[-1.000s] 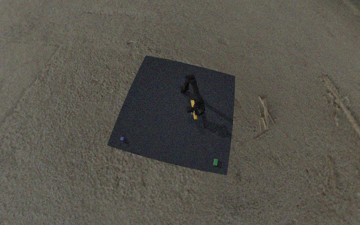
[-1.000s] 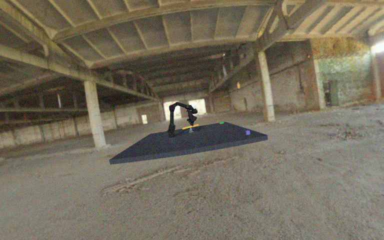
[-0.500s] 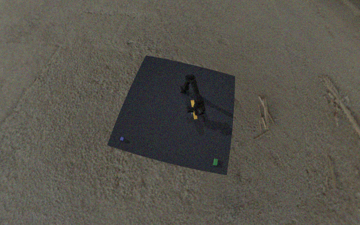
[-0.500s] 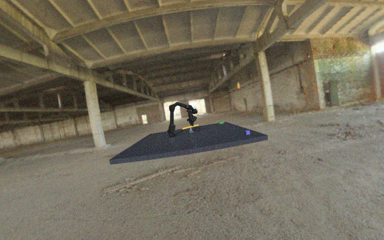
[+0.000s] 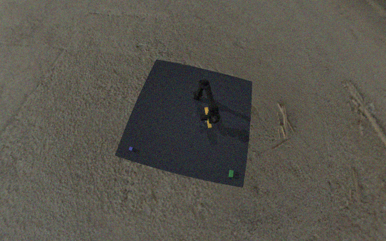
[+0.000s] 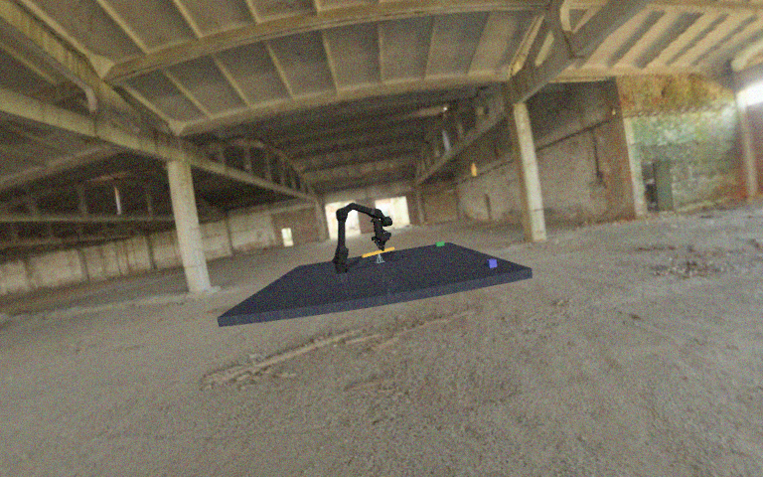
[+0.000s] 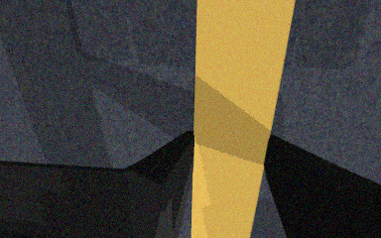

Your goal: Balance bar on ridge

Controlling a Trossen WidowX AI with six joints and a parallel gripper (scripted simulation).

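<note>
Right now my gripper tip is 3 cm past the yellow bar and 1 cm to the left of it. From my gripper tip the other things lie so: small purple block: 47 cm ahead, 67 cm to the right, 6 cm below; then small green block: 47 cm ahead, 33 cm to the left, 6 cm below.
</note>
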